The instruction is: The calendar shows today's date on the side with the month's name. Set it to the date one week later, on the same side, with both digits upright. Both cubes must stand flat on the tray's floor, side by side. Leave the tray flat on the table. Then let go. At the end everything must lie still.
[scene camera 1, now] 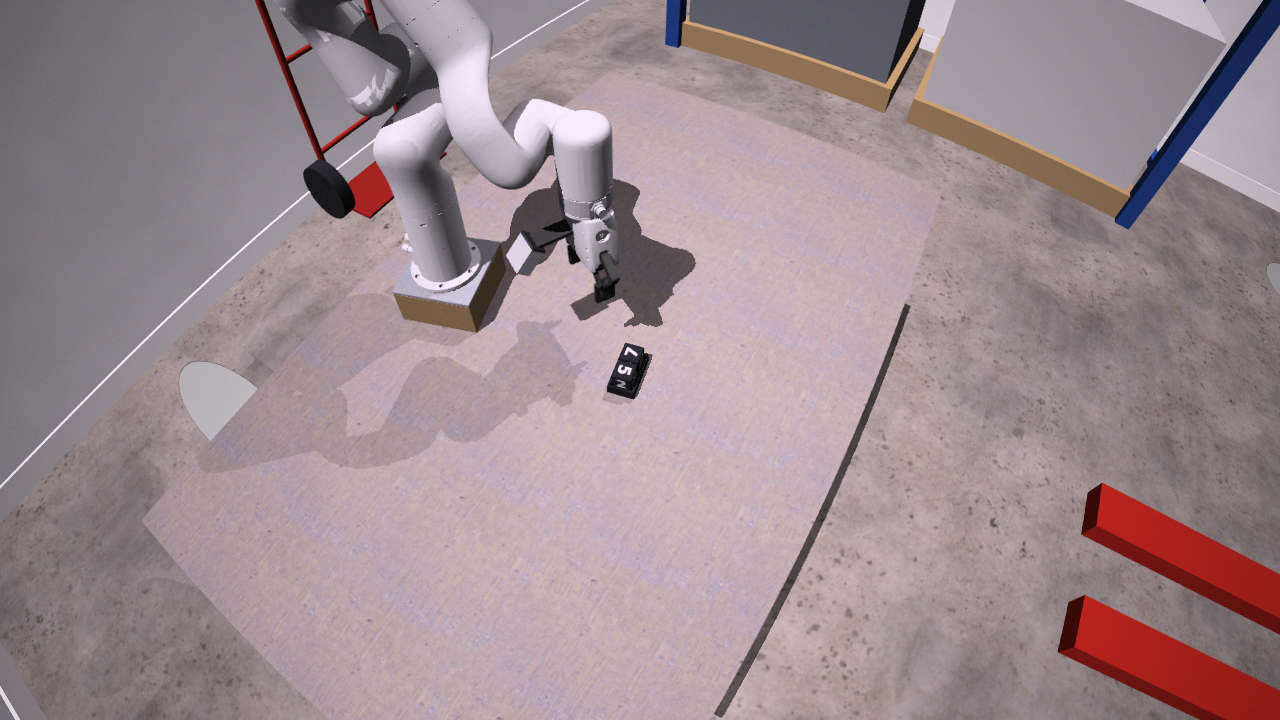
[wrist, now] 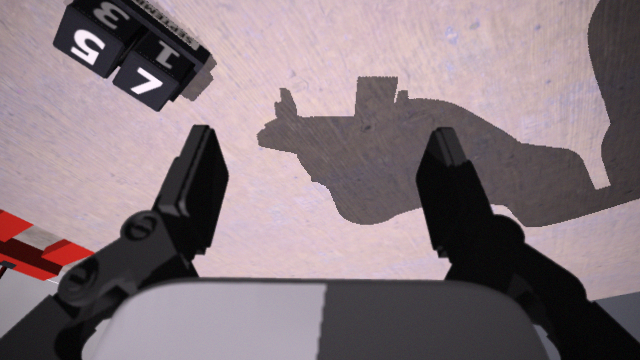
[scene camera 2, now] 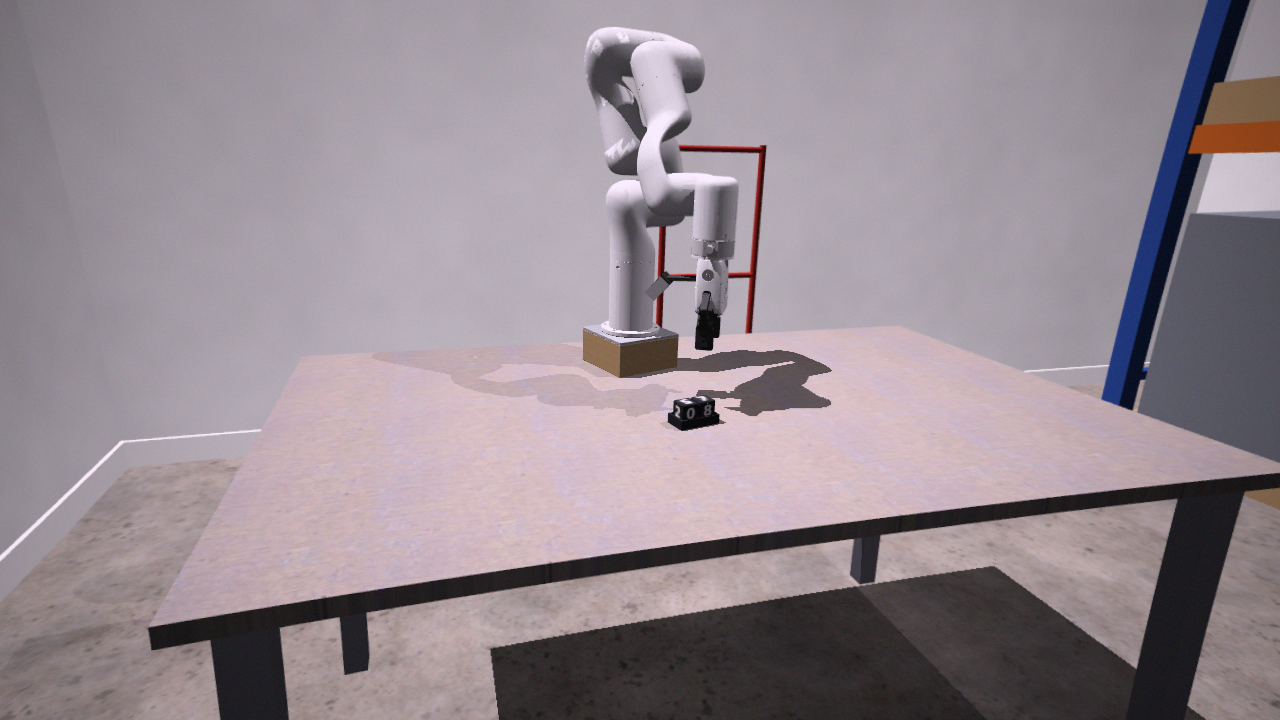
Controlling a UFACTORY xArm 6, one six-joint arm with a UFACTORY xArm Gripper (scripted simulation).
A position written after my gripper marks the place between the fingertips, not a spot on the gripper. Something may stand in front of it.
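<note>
A black digit cube (wrist: 153,70) is there for me to see, and so is my gripper (scene camera 2: 707,343). You'd find the gripper (wrist: 322,151) in the wrist view as well.
</note>
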